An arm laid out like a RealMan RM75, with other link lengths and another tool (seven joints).
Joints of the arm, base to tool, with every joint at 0 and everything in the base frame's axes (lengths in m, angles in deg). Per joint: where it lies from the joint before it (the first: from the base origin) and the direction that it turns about. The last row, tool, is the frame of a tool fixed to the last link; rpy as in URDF.
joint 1: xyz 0 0 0.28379 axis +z
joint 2: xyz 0 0 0 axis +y
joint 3: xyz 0 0 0.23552 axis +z
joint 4: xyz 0 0 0 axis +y
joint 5: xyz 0 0 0.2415 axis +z
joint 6: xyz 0 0 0 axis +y
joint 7: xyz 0 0 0.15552 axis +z
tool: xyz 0.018 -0.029 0.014 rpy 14.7 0 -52.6
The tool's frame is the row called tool.
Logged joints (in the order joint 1, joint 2, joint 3, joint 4, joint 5, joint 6, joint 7), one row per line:
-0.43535, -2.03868, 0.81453, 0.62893, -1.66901, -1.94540, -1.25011
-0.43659, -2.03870, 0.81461, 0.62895, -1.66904, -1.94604, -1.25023
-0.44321, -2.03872, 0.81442, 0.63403, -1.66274, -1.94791, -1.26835
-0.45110, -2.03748, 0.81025, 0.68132, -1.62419, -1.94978, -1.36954
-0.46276, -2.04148, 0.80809, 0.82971, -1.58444, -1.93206, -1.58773
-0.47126, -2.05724, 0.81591, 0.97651, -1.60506, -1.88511, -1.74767
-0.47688, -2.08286, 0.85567, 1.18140, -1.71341, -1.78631, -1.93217
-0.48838, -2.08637, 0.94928, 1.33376, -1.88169, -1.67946, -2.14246
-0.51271, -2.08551, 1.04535, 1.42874, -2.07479, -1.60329, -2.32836
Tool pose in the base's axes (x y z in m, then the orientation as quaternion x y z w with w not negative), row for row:
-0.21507, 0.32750, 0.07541, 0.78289, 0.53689, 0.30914, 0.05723
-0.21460, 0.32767, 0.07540, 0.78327, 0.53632, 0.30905, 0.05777
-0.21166, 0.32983, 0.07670, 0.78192, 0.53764, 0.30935, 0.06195
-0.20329, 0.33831, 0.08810, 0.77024, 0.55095, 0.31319, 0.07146
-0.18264, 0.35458, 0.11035, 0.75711, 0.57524, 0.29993, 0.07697
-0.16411, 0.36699, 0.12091, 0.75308, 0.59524, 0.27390, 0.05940
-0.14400, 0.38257, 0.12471, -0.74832, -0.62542, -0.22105, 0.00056
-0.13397, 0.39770, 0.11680, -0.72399, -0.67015, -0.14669, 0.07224
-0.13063, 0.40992, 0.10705, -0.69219, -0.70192, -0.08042, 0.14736
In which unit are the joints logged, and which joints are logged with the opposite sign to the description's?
The joints are logged in radians. Opposite sign: joint 5, joint 6.
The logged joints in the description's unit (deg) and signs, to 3 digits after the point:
-24.944, -116.808, 46.669, 36.035, 95.627, 111.463, -71.626
-25.015, -116.809, 46.674, 36.036, 95.629, 111.500, -71.633
-25.394, -116.810, 46.663, 36.327, 95.268, 111.607, -72.671
-25.846, -116.739, 46.424, 39.037, 93.059, 111.714, -78.469
-26.514, -116.968, 46.300, 47.539, 90.782, 110.699, -90.970
-27.001, -117.871, 46.748, 55.950, 91.963, 108.009, -100.134
-27.323, -119.339, 49.026, 67.689, 98.171, 102.348, -110.705
-27.982, -119.540, 54.390, 76.419, 107.813, 96.226, -122.754
-29.376, -119.491, 59.894, 81.861, 118.877, 91.862, -133.405

